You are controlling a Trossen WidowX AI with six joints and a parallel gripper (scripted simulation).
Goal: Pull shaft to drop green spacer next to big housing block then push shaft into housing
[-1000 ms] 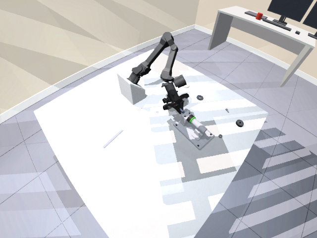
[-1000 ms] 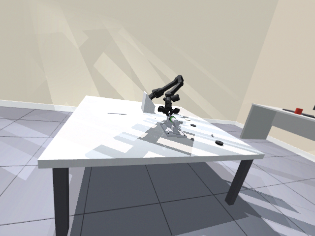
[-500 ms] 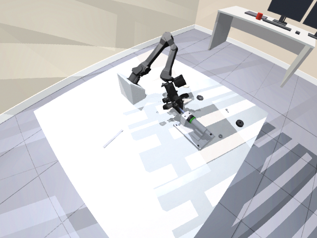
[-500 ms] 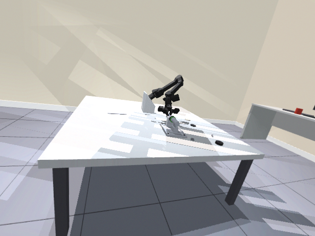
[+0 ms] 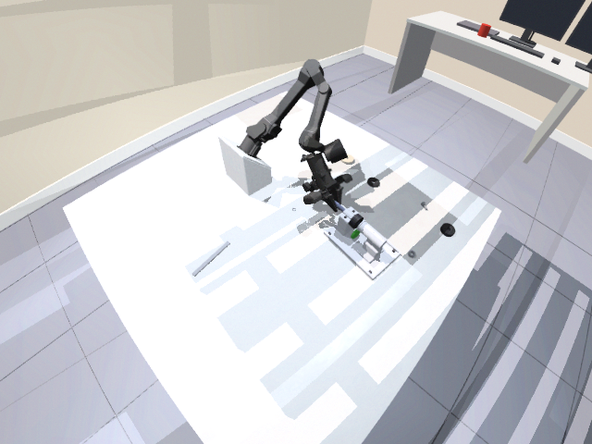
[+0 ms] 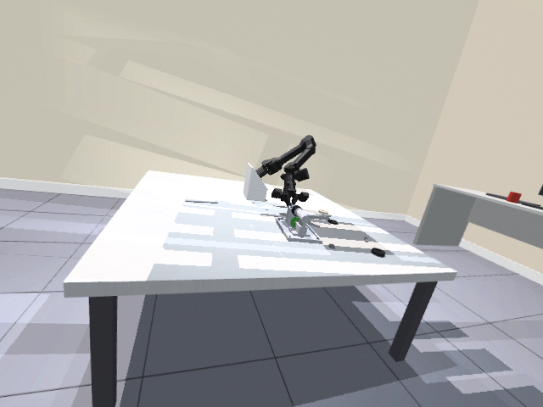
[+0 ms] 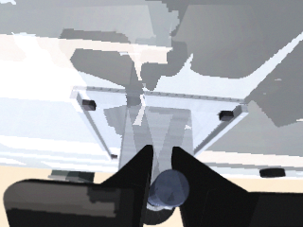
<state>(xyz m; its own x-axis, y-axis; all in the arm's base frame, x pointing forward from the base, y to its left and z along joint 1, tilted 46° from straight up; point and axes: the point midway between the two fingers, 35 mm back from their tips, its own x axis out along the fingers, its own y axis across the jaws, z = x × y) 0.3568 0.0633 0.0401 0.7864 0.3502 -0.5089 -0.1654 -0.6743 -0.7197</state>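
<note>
Now: gripper tip 3 cm short of the shaft and 2 cm below it. Round my gripper tip: green spacer: 9 cm ahead, 2 cm to the right, 2 cm below; black spacer: 9 cm ahead, 2 cm above, 1 cm to the right; thin white rod: 40 cm to the right, 21 cm behind, 5 cm below.
</note>
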